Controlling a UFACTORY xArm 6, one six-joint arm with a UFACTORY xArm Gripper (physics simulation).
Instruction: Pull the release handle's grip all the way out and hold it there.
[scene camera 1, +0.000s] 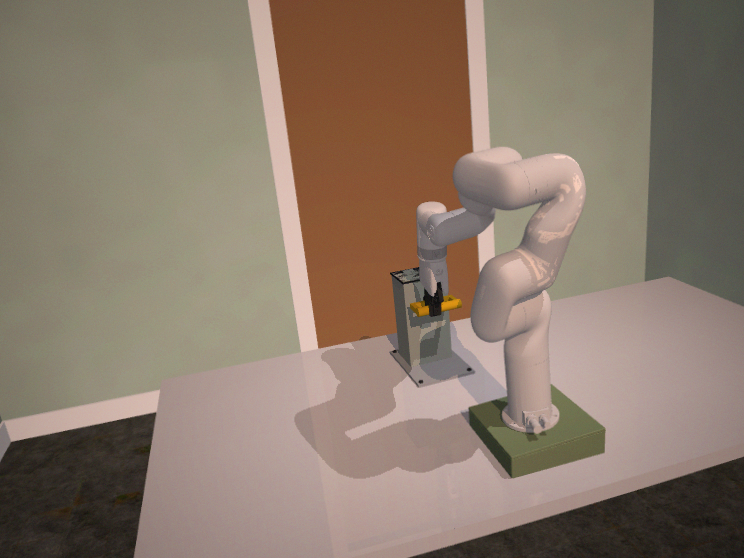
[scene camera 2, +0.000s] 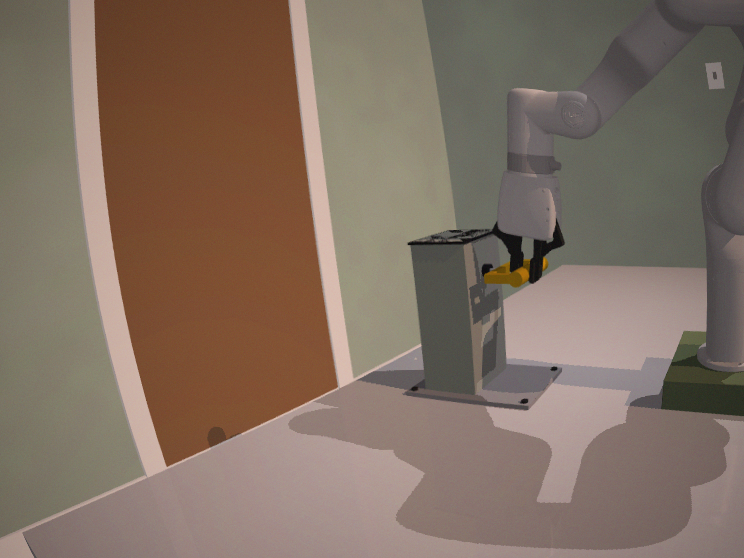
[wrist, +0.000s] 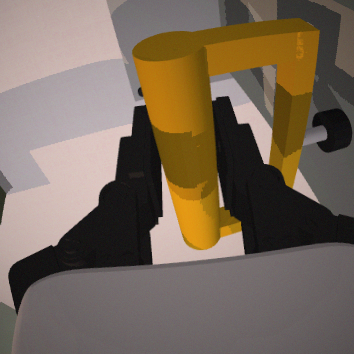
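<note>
The release handle is a yellow frame whose thick round grip (scene camera 1: 452, 304) (scene camera 2: 518, 276) (wrist: 175, 100) lies level in front of the upper part of a grey-green housing (scene camera 1: 403, 318) (scene camera 2: 445, 312). In the wrist view a short length of pale rod (wrist: 315, 136) shows between the frame's back bar and a black collar (wrist: 334, 130) on the housing. My gripper (scene camera 1: 435, 307) (scene camera 2: 525, 273) (wrist: 183, 125) points down and is shut on the grip, one black finger on each side of the round bar near its middle. The finger on the housing side passes inside the yellow frame.
The housing stands on a bolted base plate (scene camera 1: 445, 371) (scene camera 2: 521, 383) on the pale table (scene camera 1: 240, 456) (scene camera 2: 288, 486). My arm's green base block (scene camera 1: 555, 450) (scene camera 2: 700, 393) is in front of it. A brown door (scene camera 1: 372, 150) (scene camera 2: 210, 210) in the wall is behind the housing.
</note>
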